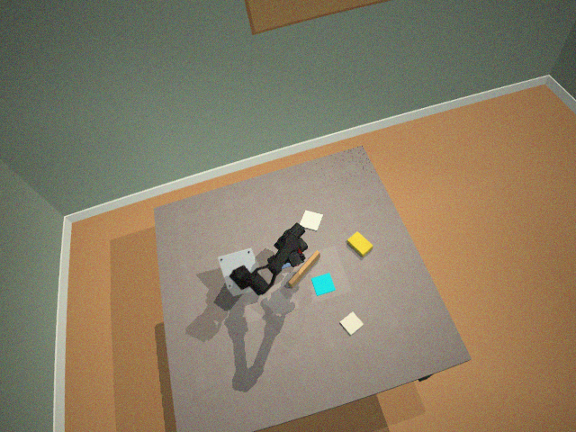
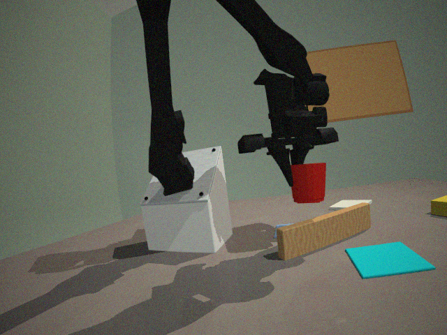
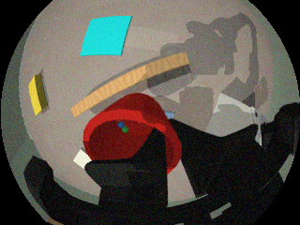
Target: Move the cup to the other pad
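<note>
Now: the green marble 4 cm ahead of my gripper tip, 2 cm to the left of it and 2 cm below it. The rest, counted from my gripper tip: light blue pad 1 cm ahead, 7 cm to the left, 12 cm below; then wooden bar 6 cm ahead, 3 cm to the right, 9 cm below; then red cup 3 cm ahead, 1 cm to the left.
</note>
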